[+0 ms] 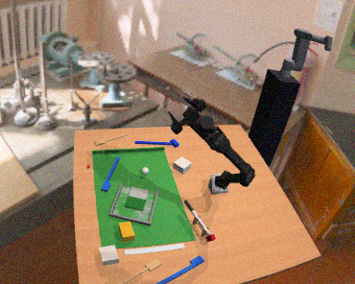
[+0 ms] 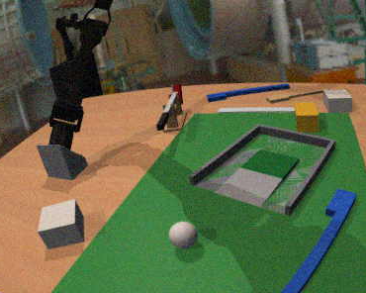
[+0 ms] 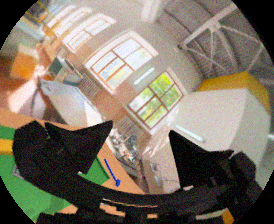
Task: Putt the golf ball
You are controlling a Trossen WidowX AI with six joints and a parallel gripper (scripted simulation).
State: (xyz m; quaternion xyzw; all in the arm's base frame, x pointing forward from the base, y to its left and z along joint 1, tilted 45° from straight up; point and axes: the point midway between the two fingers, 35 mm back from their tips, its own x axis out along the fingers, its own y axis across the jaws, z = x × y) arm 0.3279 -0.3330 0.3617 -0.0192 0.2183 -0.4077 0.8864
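Now: the wooden stand 14 cm behind my gripper tip, 29 cm to the left of it and 54 cm below it. Round my gripper tip: white golf ball 7 cm ahead, 16 cm to the right, 55 cm below; then yellow block 24 cm ahead, 28 cm to the left, 55 cm below; then white bar 11 cm ahead, 38 cm to the left, 57 cm below.
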